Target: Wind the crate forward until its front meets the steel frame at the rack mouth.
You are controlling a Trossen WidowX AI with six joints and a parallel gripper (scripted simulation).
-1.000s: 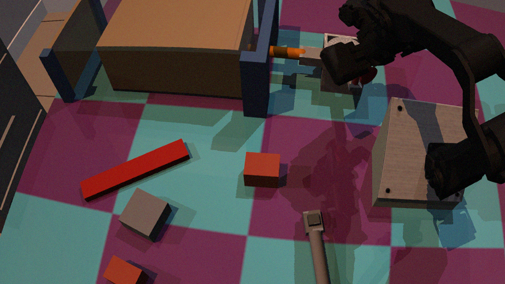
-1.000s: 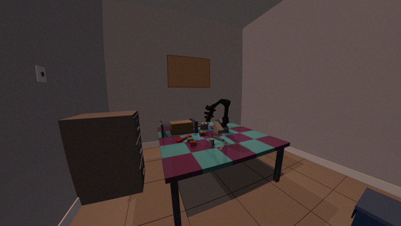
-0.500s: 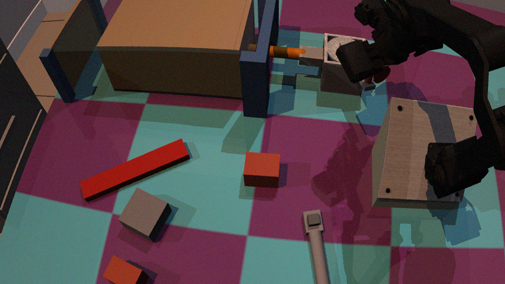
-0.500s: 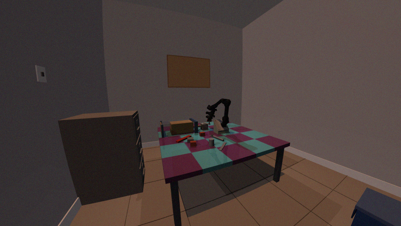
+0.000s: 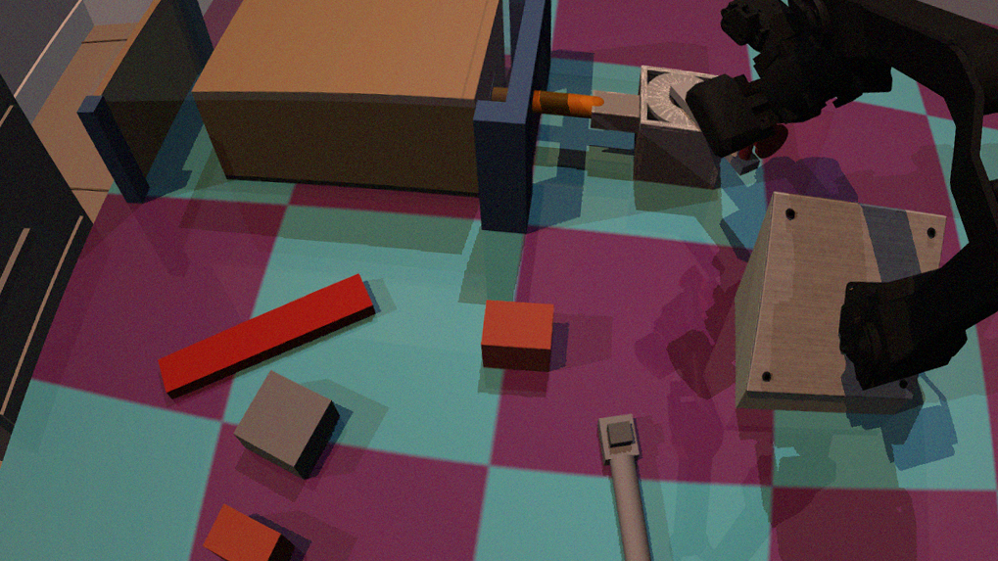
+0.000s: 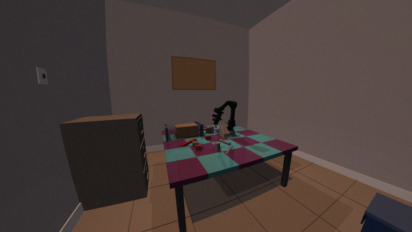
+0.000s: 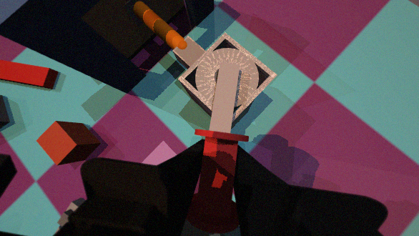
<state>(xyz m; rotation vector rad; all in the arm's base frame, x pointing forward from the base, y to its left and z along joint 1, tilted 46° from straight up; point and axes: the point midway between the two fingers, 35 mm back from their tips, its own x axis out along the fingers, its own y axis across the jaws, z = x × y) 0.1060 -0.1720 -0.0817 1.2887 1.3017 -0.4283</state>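
Now: gripper tip 10 mm short of the grey crank handle, 20 mm to the left of it and 30 mm above it. Also, from my gripper tip: blue steel frame: 210 mm ahead, 80 mm to the right, 30 mm below; then red knob: 10 mm behind, 10 mm to the left; then grey winch: 30 mm ahead, 80 mm to the right, 100 mm below.
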